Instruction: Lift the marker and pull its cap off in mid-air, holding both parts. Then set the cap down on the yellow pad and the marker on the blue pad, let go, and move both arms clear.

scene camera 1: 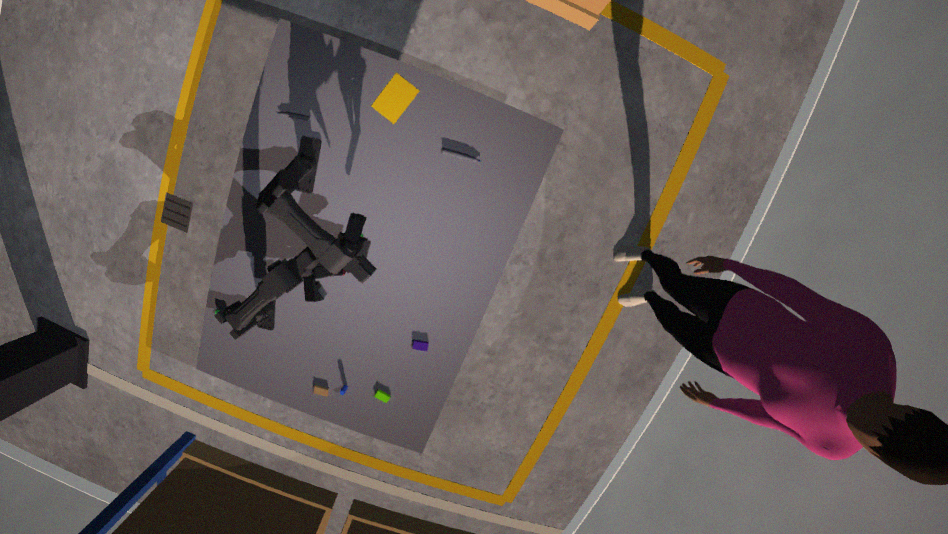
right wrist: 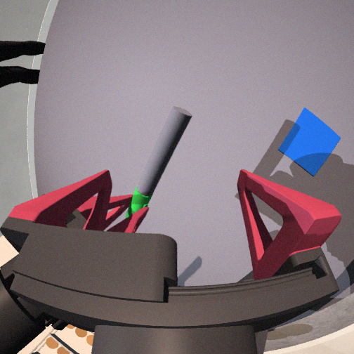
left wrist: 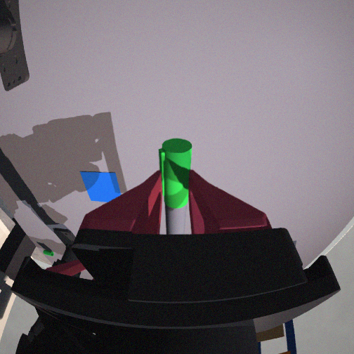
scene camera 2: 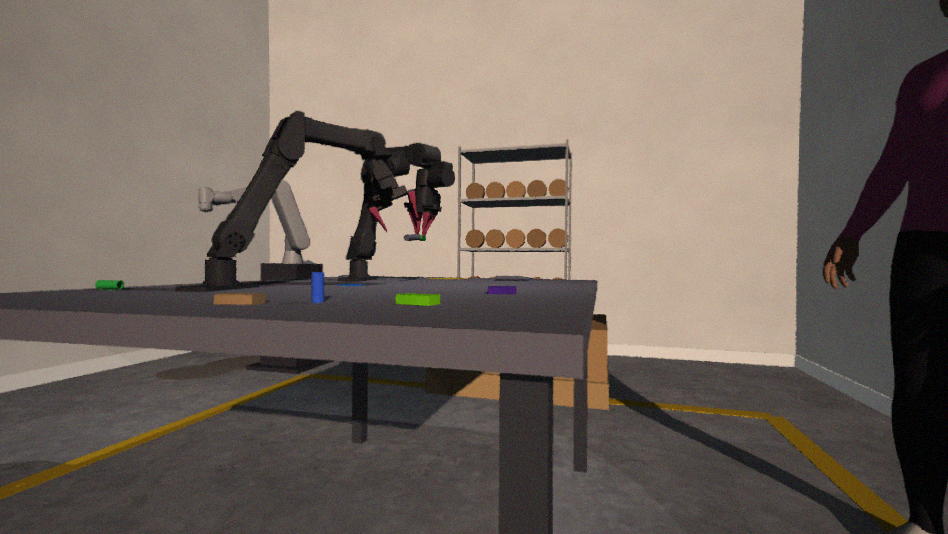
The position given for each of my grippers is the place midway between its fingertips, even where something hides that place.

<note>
In view: my left gripper (scene camera 2: 420, 237), my right gripper (scene camera 2: 402, 225) and a blue pad (right wrist: 309, 142).
My left gripper is seen too in the right wrist view (right wrist: 139, 204) and in the left wrist view (left wrist: 174, 177). My right gripper is seen too in the right wrist view (right wrist: 174, 176). The blue pad is seen too in the left wrist view (left wrist: 101, 186).
</note>
